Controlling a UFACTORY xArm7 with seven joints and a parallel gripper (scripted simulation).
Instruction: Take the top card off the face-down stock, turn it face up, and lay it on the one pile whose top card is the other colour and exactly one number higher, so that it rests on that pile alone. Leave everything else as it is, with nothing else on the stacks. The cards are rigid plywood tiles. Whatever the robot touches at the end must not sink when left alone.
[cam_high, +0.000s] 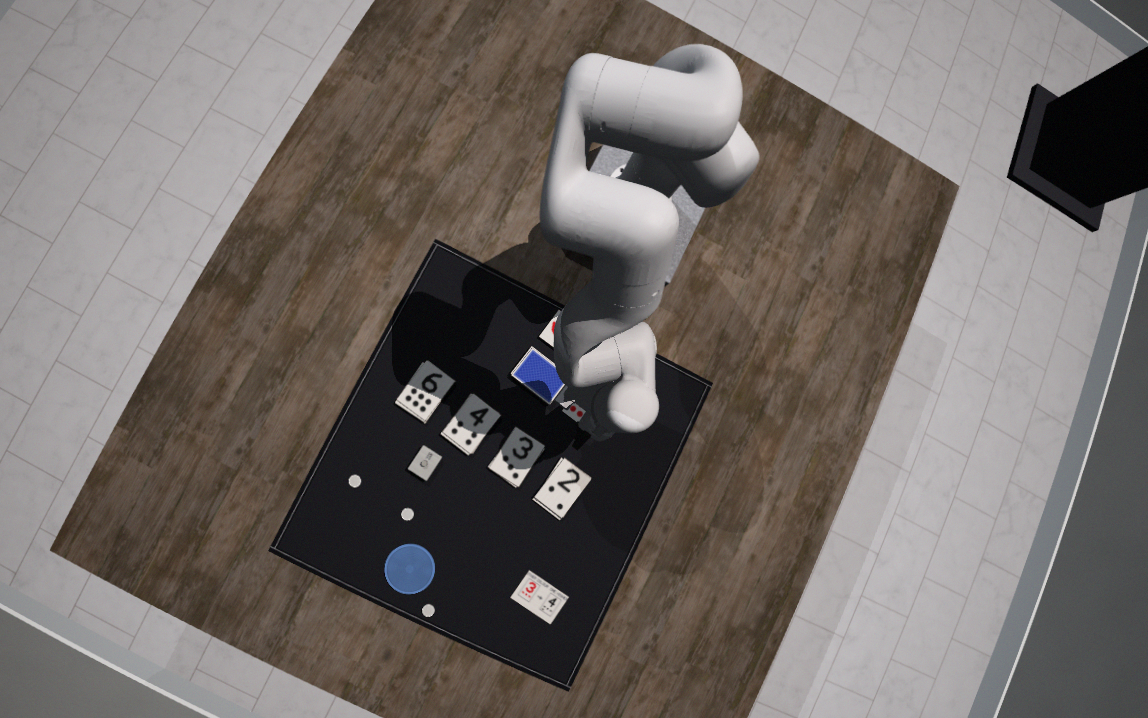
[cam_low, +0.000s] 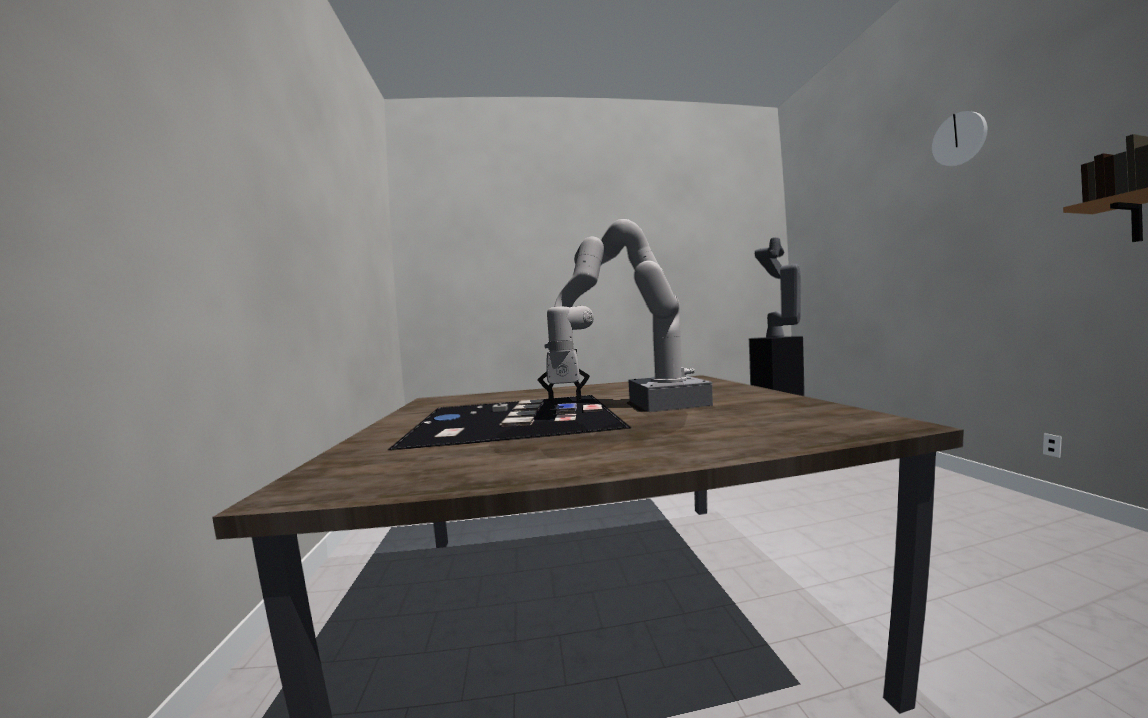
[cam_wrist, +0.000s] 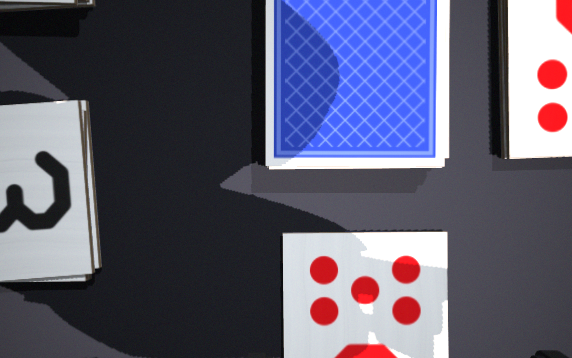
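The black 4 card is 190 mm to the right of my hand, 120 mm ahead of it and 50 mm below it. Also, from my hand: black 3 card 140 mm ahead, 90 mm to the right, 50 mm below; then black 2 card 150 mm ahead, 50 mm below, 10 mm to the left; then black mat 160 mm ahead, 110 mm to the right, 80 mm below.
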